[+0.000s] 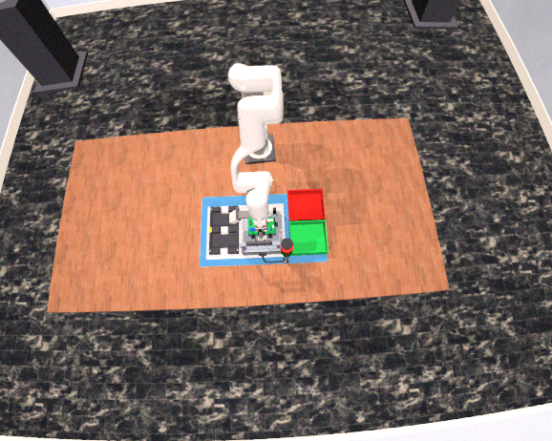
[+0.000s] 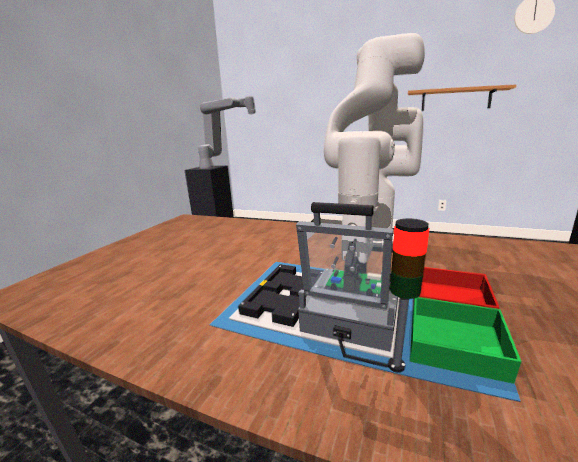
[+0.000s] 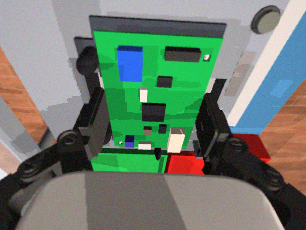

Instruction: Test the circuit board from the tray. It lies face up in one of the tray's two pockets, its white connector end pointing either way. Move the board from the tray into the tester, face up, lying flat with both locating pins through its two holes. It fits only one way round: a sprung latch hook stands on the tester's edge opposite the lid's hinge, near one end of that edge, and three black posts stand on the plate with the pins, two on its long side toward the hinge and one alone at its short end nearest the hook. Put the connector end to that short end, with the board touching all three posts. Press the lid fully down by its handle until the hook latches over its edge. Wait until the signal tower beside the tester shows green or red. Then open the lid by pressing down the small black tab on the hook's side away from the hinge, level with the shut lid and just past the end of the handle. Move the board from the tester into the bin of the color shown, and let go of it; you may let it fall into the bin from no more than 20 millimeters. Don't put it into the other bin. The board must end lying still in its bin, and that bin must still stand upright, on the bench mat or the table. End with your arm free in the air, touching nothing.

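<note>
My gripper is now 10 mm above the green circuit board. Round my hand: small black tab: 60 mm behind, 60 mm to the left; then clear lid: 120 mm ahead, 100 mm above; then tester plate: 10 mm ahead, 10 mm to the left, 20 mm below.
</note>
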